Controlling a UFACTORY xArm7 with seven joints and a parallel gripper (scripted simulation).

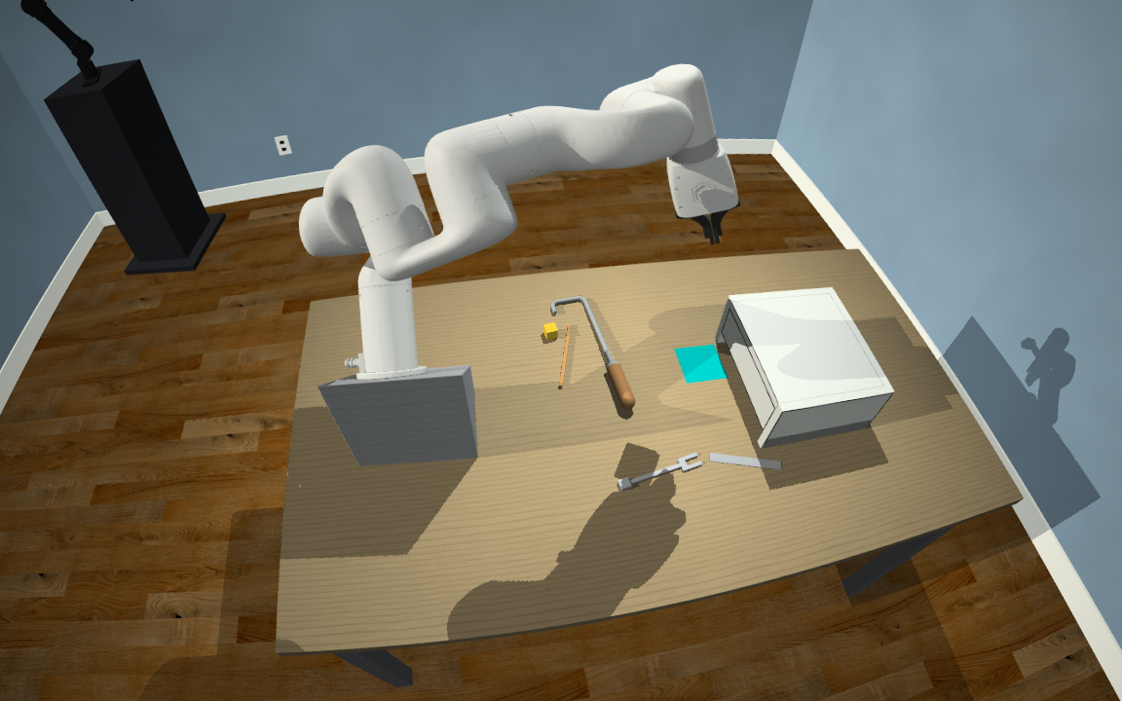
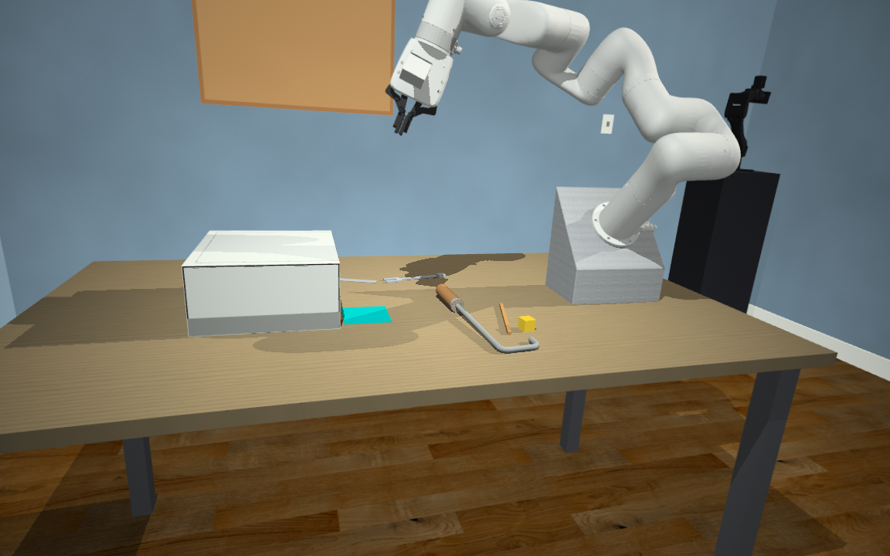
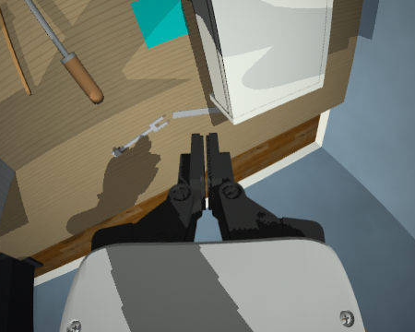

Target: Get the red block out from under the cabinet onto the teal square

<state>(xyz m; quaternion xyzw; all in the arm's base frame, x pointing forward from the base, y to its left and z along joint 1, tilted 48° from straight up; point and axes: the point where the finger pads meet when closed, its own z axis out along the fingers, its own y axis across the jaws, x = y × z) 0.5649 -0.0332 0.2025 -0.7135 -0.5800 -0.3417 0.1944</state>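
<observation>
Right now my hand is 18 cm past the hooked tool with wooden handle, 7 cm to the right of it and 38 cm above it. The rest, counted from my hand: red block: 25 cm ahead, 38 cm below; teal square: 7 cm ahead, 3 cm to the left, 39 cm below; thin wooden stick: 23 cm behind, 6 cm to the left, 39 cm below.
</observation>
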